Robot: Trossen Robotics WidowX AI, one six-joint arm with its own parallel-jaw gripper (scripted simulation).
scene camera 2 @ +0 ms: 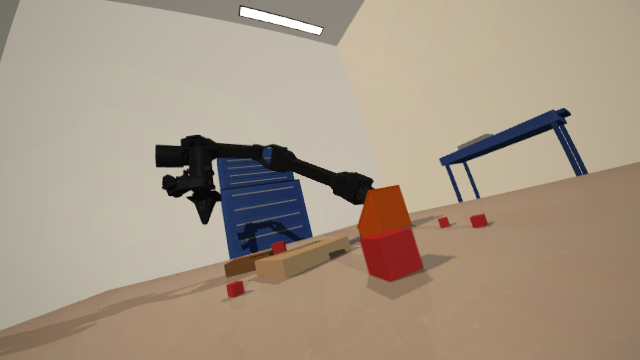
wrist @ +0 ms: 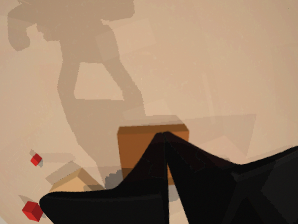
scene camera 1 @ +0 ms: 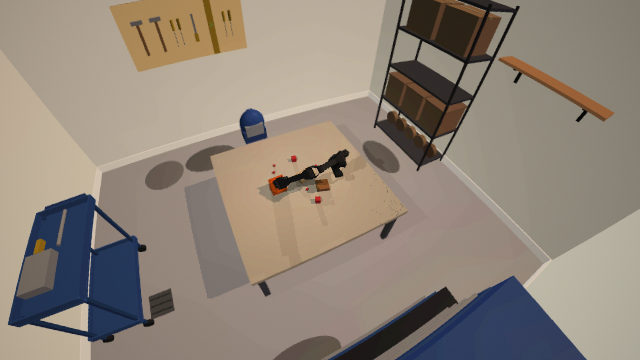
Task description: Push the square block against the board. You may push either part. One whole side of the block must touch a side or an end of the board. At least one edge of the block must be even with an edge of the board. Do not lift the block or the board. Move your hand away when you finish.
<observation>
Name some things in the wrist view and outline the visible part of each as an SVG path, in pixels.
My gripper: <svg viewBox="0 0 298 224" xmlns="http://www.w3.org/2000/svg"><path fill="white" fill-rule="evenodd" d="M39 200L41 210L53 224L169 224L169 168L189 224L298 224L298 145L279 152L278 155L275 153L273 156L263 157L262 160L241 165L202 151L201 148L170 131L156 132L146 147L144 156L116 188L93 192L57 190L44 194Z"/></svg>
A board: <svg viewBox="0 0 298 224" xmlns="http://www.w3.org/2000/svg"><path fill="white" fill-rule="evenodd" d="M105 188L102 188L96 180L93 180L93 177L84 169L78 168L78 171L74 171L71 175L57 181L56 184L53 183L49 193L57 192L57 190L59 192L61 190L63 192L67 192L67 190L68 192L84 192L84 190L89 192L89 190L92 190L93 192L93 190L104 190Z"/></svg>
A square block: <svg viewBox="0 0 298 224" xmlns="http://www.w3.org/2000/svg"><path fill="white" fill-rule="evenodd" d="M168 168L168 183L169 185L173 185L174 180L172 173L169 172ZM185 123L149 125L149 127L124 127L124 125L120 125L117 131L118 156L120 156L122 180L129 175L129 172L136 167L138 161L144 156L144 151L148 147L150 140L152 140L154 133L170 131L189 143L189 129L186 128Z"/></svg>
</observation>
